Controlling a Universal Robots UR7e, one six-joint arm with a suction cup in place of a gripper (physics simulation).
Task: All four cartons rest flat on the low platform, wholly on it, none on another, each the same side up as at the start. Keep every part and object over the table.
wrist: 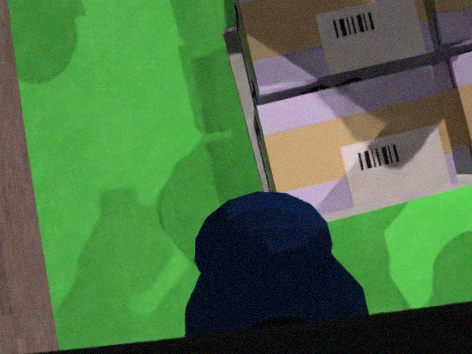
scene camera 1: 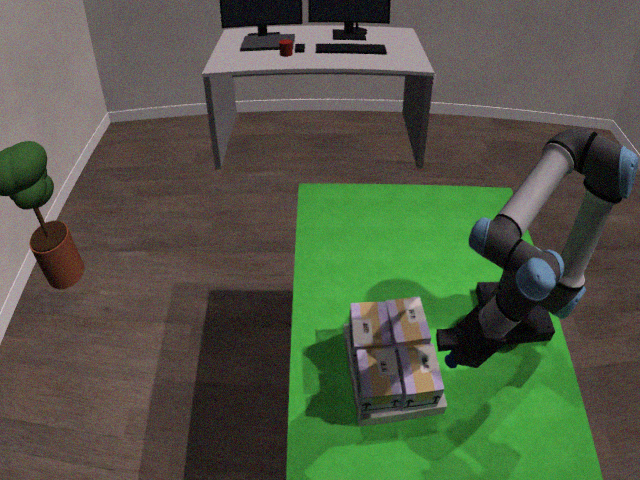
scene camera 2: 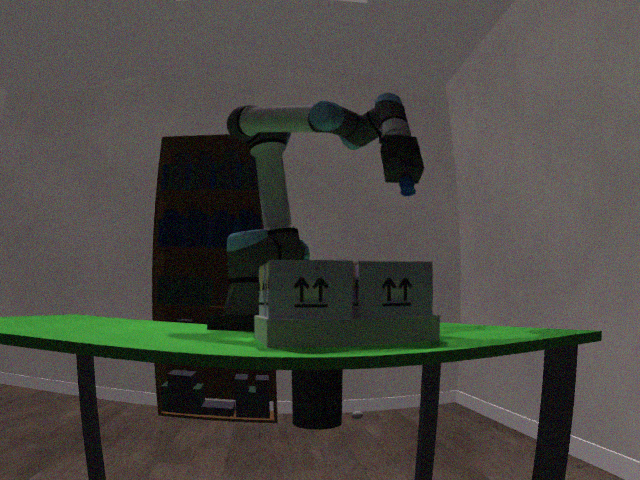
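Where they show: hand, its tool point: (wrist: 263, 253) (scene camera 1: 450, 361) (scene camera 2: 408, 191); arm's base, origin of its link: (scene camera 2: 251, 314).
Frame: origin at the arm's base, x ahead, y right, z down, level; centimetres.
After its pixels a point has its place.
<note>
Four lilac-and-tan cartons stand upright in two rows on the low pale platform (scene camera 1: 400, 414) {x 41.1, y -31.0, z -0.2 cm} (scene camera 2: 346, 331) {x 52.4, y -12.9, z 1.8 cm} (wrist: 248, 102) {x 43.3, y -30.3, z -0.4 cm}, labels up, none on another: back left (scene camera 1: 369, 314) {x 46.5, y -4.2, z -10.5 cm} (scene camera 2: 310, 289) {x 51.5, y -6.9, z -5.5 cm}, back right (scene camera 1: 405, 333) {x 37.9, y -11.7, z -10.5 cm}, front left (scene camera 1: 379, 384) {x 47.1, y -26.4, z -10.5 cm} (scene camera 2: 395, 289) {x 51.5, y -22.2, z -5.5 cm} (wrist: 285, 30) {x 46.1, y -26.7, z -10.5 cm}, front right (scene camera 1: 421, 382) {x 36.5, y -27.4, z -10.5 cm} (wrist: 300, 162) {x 35.5, y -28.0, z -10.5 cm}. Narrow gaps show between them. All four look flat and within the platform's outline. My gripper (scene camera 1: 451, 360) (scene camera 2: 407, 190) (wrist: 262, 215), a blue suction cup, is open with nothing on it. It hangs well above carton height, and in scene camera 1 it appears right of the front right carton.
The green table (scene camera 1: 398, 232) {x 28.3, y 41.4, z 4.4 cm} (scene camera 2: 129, 338) {x 50.3, y 25.8, z 4.4 cm} (wrist: 125, 110) {x 47.1, y -45.7, z 4.4 cm} carries the platform near one long edge. The arm's base (scene camera 1: 535, 328) {x -6.7, y -9.8, z -0.5 cm} stands across the table. A white desk (scene camera 1: 258, 64), a potted plant (scene camera 1: 56, 258) and a dark bookshelf (scene camera 2: 178, 201) stand away from the table.
</note>
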